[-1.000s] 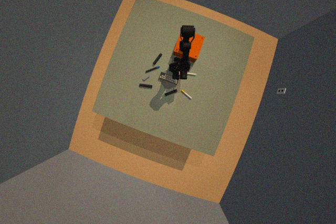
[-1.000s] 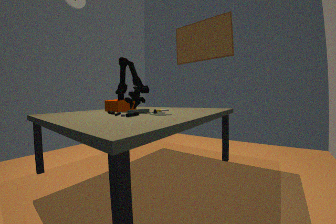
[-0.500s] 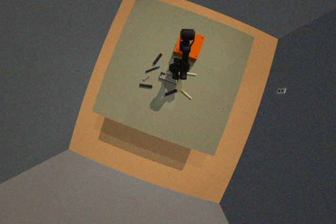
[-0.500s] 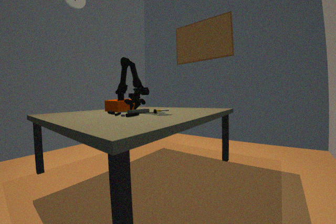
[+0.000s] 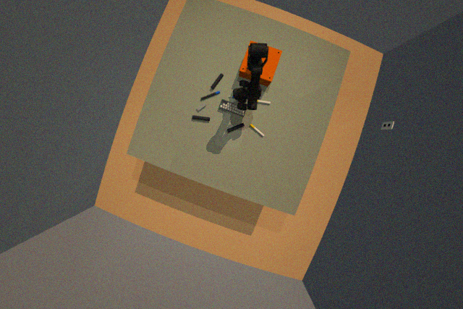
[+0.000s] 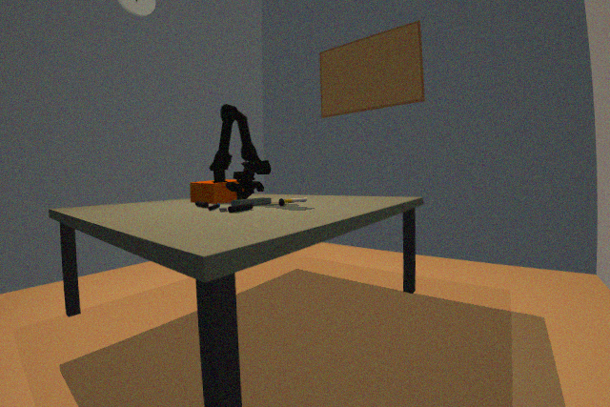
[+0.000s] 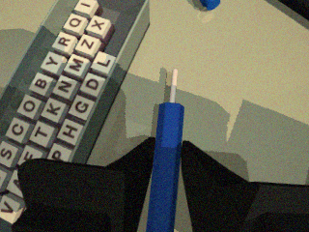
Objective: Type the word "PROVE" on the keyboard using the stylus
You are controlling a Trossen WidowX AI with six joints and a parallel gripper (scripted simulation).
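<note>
Right now the blue-capped black pen is 6 cm ahead of my gripper tip and 15 cm to the right of it. Also, from my gripper tip: blue stylus: 1 cm ahead, 1 cm to the right; grey stylus tip: 2 cm ahead, 4 cm to the right; grey block: 18 cm ahead, 18 cm to the right.
</note>
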